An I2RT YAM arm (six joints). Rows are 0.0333 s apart.
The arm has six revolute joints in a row. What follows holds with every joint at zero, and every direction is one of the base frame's. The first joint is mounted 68 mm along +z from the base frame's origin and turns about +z. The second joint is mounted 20 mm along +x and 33.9 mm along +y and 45.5 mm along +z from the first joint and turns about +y. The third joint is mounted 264 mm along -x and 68.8 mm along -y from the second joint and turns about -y. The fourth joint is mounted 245 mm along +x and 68.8 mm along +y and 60 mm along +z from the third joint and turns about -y. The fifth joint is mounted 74 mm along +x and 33.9 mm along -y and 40.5 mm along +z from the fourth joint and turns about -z. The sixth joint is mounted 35.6 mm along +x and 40.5 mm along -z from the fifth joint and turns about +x. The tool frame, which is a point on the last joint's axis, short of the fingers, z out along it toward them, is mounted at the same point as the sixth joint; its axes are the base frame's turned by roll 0, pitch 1.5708 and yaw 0 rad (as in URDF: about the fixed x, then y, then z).
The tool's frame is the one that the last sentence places.
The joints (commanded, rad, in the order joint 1, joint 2, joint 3, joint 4, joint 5, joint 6), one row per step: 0.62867, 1.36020, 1.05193, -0.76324, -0.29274, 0.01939; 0.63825, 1.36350, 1.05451, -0.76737, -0.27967, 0.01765; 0.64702, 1.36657, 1.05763, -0.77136, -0.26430, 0.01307; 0.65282, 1.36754, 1.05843, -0.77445, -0.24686, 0.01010; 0.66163, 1.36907, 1.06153, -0.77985, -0.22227, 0.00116; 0.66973, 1.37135, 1.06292, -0.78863, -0.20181, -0.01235; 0.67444, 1.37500, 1.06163, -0.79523, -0.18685, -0.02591; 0.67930, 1.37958, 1.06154, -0.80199, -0.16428, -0.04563; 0.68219, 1.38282, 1.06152, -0.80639, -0.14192, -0.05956; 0.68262, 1.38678, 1.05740, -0.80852, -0.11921, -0.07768; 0.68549, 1.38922, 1.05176, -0.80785, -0.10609, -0.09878; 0.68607, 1.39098, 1.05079, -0.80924, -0.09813, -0.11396; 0.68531, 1.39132, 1.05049, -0.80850, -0.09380, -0.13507; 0.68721, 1.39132, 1.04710, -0.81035, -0.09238, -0.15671; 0.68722, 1.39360, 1.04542, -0.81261, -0.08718, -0.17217; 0.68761, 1.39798, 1.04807, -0.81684, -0.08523, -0.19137; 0.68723, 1.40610, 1.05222, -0.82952, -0.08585, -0.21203; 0.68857, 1.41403, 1.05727, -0.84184, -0.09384, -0.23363
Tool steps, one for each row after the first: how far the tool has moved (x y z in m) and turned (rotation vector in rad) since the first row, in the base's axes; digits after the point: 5 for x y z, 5 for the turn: -0.00098, 0.00192, -0.00037, -0.01248, -0.00376, 0.00482; -0.00175, 0.00363, -0.00052, -0.02662, -0.01096, 0.01019; -0.00237, 0.00436, -0.00081, -0.04152, -0.01902, 0.01031; -0.00324, 0.00561, -0.00071, -0.06304, -0.03339, 0.01524; -0.00442, 0.00655, -0.00144, -0.08623, -0.04315, 0.02573; -0.00508, 0.00698, -0.00315, -0.10678, -0.04838, 0.03579; -0.00539, 0.00739, -0.00477, -0.13416, -0.06037, 0.04816; -0.00534, 0.00742, -0.00590, -0.15805, -0.07231, 0.05371; -0.00500, 0.00681, -0.00830, -0.18494, -0.08383, 0.06083; -0.00541, 0.00687, -0.01060, -0.20372, -0.09392, 0.07723; -0.00534, 0.00677, -0.01141, -0.21551, -0.10112, 0.08819; -0.00504, 0.00655, -0.01157, -0.22348, -0.11211, 0.10416; -0.00581, 0.00651, -0.01265, -0.23236, -0.11784, 0.12520; -0.00580, 0.00629, -0.01383, -0.24338, -0.12175, 0.13750; -0.00544, 0.00663, -0.01433, -0.25251, -0.12579, 0.15490; -0.00514, 0.00677, -0.01566, -0.26592, -0.12028, 0.17548; -0.00522, 0.00754, -0.01664, -0.27246, -0.11298, 0.20146
